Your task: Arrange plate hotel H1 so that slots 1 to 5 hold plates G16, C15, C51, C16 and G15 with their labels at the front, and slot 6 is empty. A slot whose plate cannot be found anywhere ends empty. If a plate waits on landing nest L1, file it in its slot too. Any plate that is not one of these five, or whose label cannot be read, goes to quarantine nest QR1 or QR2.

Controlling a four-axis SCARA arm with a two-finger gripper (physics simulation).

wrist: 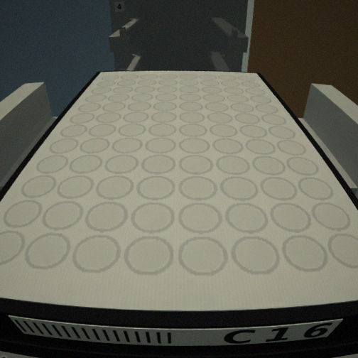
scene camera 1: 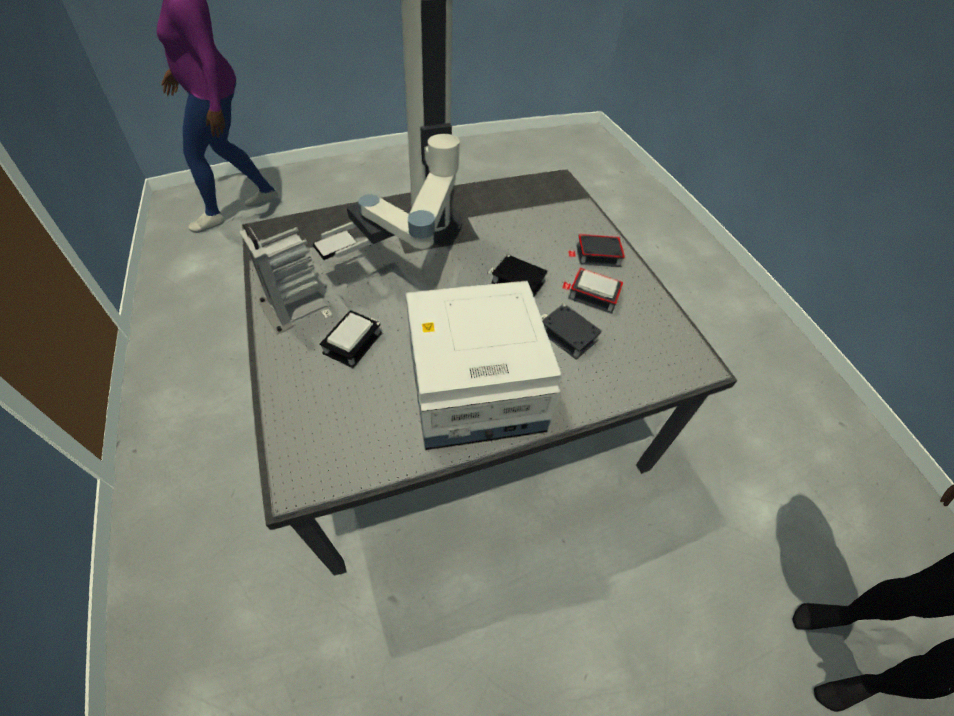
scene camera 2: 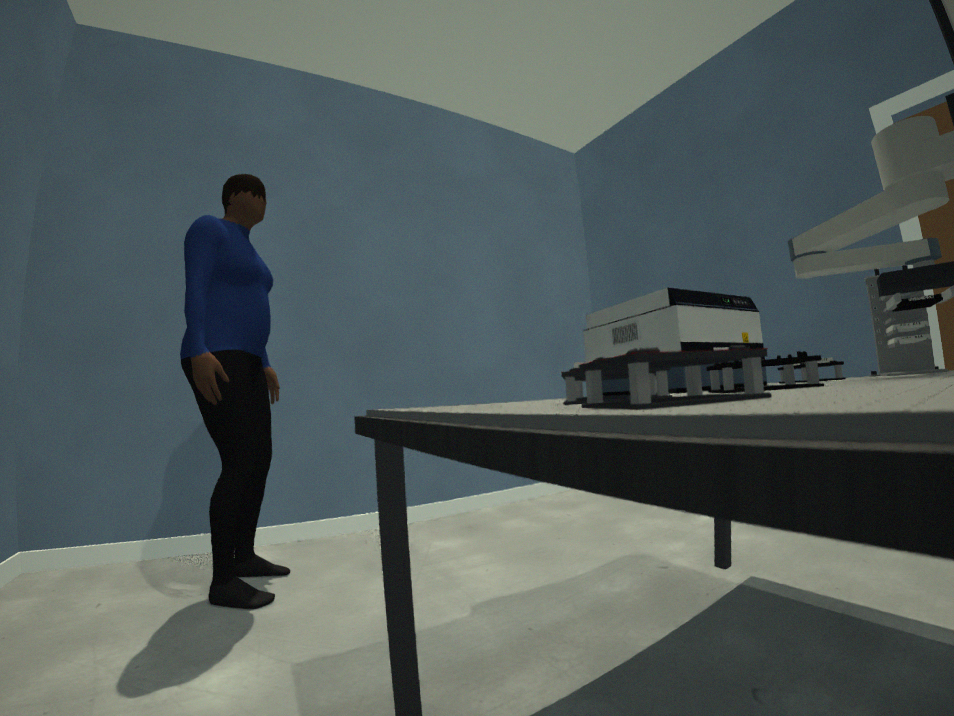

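My gripper [scene camera 1: 335, 243] [wrist: 177, 102] is shut on plate C16, with one finger along each long side. Plate C16 [scene camera 1: 329, 246] [wrist: 175, 200] has a pale top with rings and a black skirt; its label faces the wrist camera. It is held level, outside hotel H1 [scene camera 1: 266, 279] [scene camera 2: 881, 327] [wrist: 180, 35], whose back panel and number 4 show beyond it in the wrist view. Pale plates sit lower in the hotel, their labels unreadable here. A white-topped plate [scene camera 1: 352, 330] sits on a black nest near the hotel. Another white-topped plate [scene camera 1: 597, 284] sits on a red-rimmed nest.
A large white instrument [scene camera 1: 485, 339] [scene camera 2: 639, 327] stands near the table's front. Black nests [scene camera 1: 519, 272] [scene camera 1: 571, 329] stand behind and beside it. A second red-rimmed nest [scene camera 1: 601, 247] is at the right. The arm's column [scene camera 1: 414, 92] rises behind the table; people stand around it.
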